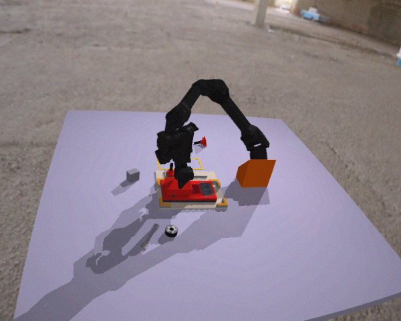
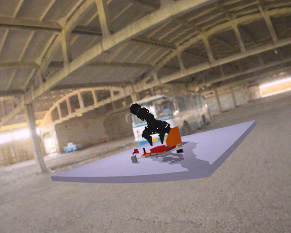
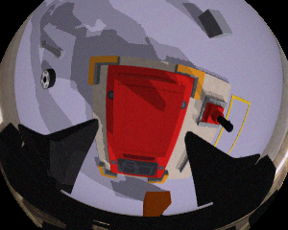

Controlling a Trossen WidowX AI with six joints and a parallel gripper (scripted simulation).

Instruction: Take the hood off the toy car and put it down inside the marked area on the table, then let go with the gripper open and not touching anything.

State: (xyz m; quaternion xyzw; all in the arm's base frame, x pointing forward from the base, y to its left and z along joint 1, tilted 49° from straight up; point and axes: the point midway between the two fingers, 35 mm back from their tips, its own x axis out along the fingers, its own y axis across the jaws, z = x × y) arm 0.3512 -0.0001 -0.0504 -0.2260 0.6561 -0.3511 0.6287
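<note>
My gripper tip is 20 mm above the red hood. From my gripper tip the other things lie so: grey wrench 200 mm to the left, 140 mm ahead, 60 mm below; black wheel 190 mm to the left, 70 mm ahead, 60 mm below.
</note>
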